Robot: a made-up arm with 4 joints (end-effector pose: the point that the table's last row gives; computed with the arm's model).
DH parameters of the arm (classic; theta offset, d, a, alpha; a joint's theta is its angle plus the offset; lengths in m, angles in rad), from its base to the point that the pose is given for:
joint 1: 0 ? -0.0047 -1.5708
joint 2: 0 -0.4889 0.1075 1.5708
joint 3: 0 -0.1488 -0.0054 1.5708
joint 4: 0 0.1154 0.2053 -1.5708
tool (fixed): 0 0.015 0 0
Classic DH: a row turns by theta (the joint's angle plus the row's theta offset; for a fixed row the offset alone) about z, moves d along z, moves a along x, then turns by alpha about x.
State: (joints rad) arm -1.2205 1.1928 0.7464 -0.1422
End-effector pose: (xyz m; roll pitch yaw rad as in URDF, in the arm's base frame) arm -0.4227 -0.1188 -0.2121 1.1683 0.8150 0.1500
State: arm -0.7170 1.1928 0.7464 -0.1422
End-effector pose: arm -0.3130 -0.3081 -0.2121 1.1683 0.8150 0.6535
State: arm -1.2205 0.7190 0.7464 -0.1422
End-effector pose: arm -0.3638 -0.2801 -0.1846 0.5842 0.6252 -0.2432
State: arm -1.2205 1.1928 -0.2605 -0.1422
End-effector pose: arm -0.6316 -0.1709 -0.1548 -0.7882 1.2264 -2.0765
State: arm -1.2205 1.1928 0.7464 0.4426
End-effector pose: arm -0.4050 -0.2193 -0.1515 0.7896 0.4763 -0.4584
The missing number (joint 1, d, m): 0.1572
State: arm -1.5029 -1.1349 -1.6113 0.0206
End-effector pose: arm -0.6748 -0.1522 0.0881 1.1340 0.0280 -3.1095
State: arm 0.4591 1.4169 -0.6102 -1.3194
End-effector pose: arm -0.0226 -0.7005 0.0148 -2.4925 0.3575 -2.5297
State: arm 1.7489 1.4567 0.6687 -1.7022
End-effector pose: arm 0.6408 -0.2280 -0.0474 2.4780 0.0107 -1.3114
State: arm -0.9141 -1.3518 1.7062 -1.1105
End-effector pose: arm -0.0779 -0.5132 0.2898 -1.5931 0.2560 -0.4418
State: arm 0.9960 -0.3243 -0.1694 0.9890
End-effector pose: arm 0.6049 -0.2041 0.2444 0.2049 -1.3036 0.6374
